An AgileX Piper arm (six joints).
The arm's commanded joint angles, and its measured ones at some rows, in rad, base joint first. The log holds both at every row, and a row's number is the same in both.
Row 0, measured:
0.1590 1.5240 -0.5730 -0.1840 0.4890 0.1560
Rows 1 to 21, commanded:
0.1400 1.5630 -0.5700 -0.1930 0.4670 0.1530
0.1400 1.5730 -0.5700 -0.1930 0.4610 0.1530
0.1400 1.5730 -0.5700 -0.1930 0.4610 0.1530
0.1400 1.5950 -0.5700 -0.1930 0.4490 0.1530
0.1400 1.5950 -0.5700 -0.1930 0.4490 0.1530
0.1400 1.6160 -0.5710 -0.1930 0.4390 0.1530
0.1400 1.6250 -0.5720 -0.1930 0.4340 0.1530
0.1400 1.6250 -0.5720 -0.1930 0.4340 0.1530
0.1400 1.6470 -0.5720 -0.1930 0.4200 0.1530
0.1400 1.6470 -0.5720 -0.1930 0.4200 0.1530
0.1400 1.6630 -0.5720 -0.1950 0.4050 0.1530
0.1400 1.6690 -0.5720 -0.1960 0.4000 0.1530
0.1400 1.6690 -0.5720 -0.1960 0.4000 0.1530
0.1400 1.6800 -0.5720 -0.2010 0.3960 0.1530
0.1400 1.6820 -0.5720 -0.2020 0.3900 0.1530
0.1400 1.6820 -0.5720 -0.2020 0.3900 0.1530
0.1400 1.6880 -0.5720 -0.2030 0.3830 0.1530
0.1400 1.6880 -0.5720 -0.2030 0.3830 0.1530
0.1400 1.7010 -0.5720 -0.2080 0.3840 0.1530
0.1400 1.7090 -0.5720 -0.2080 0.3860 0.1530
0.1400 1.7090 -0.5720 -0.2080 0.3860 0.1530
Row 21, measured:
0.1460 1.6860 -0.5750 -0.1990 0.3940 0.1560
